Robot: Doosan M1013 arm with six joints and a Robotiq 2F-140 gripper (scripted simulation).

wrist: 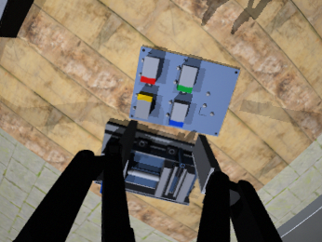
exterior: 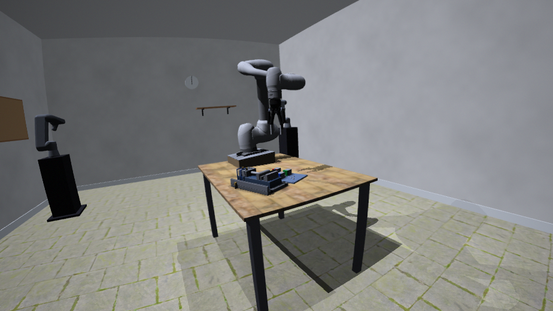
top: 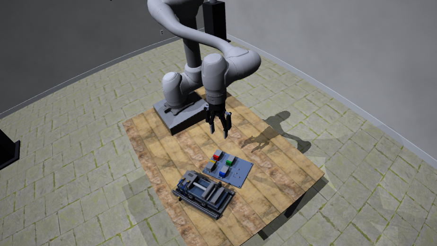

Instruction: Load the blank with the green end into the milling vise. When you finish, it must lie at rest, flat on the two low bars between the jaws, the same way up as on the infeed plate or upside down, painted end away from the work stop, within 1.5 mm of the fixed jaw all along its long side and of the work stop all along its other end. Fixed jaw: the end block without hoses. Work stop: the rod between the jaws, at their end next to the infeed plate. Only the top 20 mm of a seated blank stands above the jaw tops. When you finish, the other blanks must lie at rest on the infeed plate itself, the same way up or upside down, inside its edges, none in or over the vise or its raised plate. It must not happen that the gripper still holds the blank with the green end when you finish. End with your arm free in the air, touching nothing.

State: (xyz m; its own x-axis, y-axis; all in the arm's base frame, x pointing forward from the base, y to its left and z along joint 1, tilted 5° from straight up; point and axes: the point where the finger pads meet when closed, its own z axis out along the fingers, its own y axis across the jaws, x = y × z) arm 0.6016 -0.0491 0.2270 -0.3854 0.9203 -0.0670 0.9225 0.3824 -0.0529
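Now: the blue-ended blank 29 cm below my hand, 6 cm ahead of it and 3 cm to the right of it. The rest, counted from my hand: yellow-ended blank (29 cm below, 6 cm to the right, 3 cm behind); then work stop rod (23 cm below, 14 cm ahead, 13 cm to the right); then red-ended blank (29 cm below, 6 cm behind, 2 cm to the left).
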